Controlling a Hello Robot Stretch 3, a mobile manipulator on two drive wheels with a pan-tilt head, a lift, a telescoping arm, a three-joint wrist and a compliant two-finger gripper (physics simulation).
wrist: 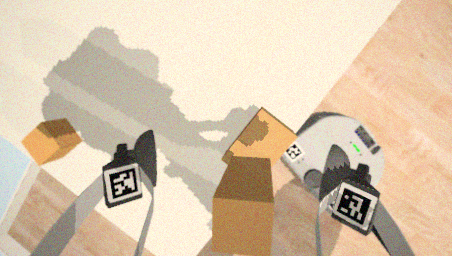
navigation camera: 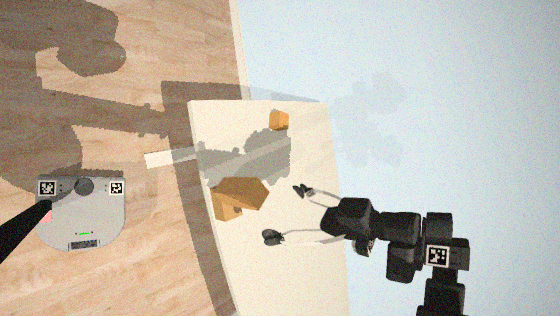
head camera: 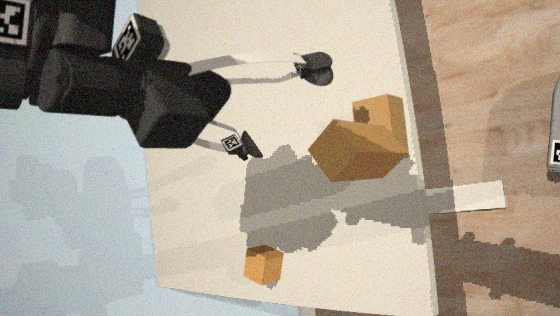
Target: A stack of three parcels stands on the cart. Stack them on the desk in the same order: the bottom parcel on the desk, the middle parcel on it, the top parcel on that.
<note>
I see my gripper (head camera: 292, 111), an orange parcel (head camera: 263, 264) and a cream desk (head camera: 363, 240).
The orange parcel shows as well in the wrist view (wrist: 51, 140). My gripper is seen too in the wrist view (wrist: 239, 156) and in the navigation camera view (navigation camera: 279, 211). The cream desk shows as well in the wrist view (wrist: 196, 80) and in the navigation camera view (navigation camera: 232, 138).
</note>
